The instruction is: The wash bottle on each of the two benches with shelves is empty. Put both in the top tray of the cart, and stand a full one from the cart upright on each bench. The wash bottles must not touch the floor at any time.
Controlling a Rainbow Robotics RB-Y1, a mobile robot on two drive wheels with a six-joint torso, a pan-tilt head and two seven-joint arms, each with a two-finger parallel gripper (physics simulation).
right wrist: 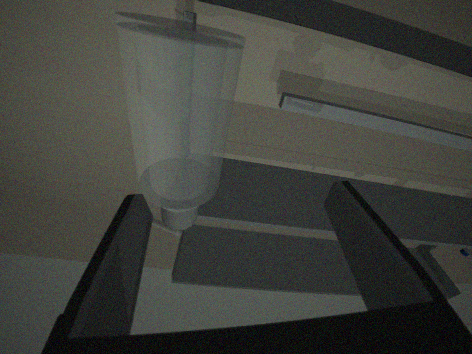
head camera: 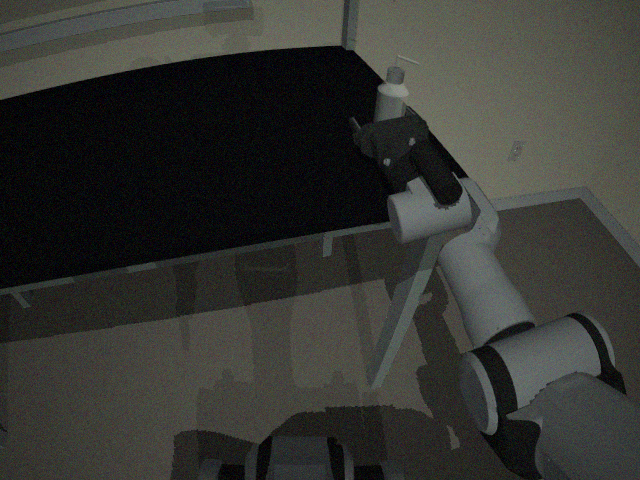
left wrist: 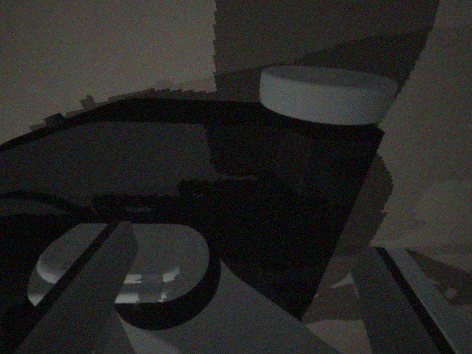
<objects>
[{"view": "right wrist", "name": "right gripper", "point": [240, 199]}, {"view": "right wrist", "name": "wash bottle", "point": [180, 78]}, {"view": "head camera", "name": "wash bottle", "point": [392, 95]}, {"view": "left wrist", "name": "left gripper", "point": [243, 246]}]
</objects>
